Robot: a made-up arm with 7 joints.
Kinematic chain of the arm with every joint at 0, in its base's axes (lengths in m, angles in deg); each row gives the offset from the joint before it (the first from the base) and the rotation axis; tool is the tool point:
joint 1: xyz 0 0 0.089 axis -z
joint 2: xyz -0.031 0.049 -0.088 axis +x
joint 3: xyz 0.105 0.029 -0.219 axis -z
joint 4: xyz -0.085 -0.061 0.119 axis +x
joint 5: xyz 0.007 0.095 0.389 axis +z
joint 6: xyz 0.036 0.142 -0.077 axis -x
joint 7: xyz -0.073 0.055 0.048 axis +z
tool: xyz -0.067 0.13 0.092
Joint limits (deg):
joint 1: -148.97..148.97
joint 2: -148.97..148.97
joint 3: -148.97..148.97
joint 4: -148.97..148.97
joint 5: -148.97..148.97
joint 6: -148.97..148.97
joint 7: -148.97..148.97
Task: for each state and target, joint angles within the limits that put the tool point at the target. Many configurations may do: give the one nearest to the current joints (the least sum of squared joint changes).
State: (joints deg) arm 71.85 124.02 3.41 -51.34 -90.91 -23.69 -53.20
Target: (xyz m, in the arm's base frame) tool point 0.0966 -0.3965 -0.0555
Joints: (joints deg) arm 39.40 127.98 14.53 -40.02 -108.68 7.82 -65.31
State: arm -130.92 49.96 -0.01 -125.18 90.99 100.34 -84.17
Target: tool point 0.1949 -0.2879 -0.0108
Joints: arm -148.97 54.63 -15.79 -94.66 124.77 78.81 -71.39
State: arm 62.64 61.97 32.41 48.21 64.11 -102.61 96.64
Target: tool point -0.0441 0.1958 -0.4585
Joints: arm 60.29 71.77 9.20 89.68 67.14 -66.84 54.18
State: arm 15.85 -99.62 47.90 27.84 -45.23 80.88 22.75
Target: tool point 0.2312 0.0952 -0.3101
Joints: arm 16.11 -109.83 37.55 22.84 -34.25 90.70 21.73
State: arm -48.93 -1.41 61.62 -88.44 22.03 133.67 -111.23
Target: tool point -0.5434 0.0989 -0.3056
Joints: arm -87.17 31.72 56.05 -103.56 42.69 102.05 -139.79
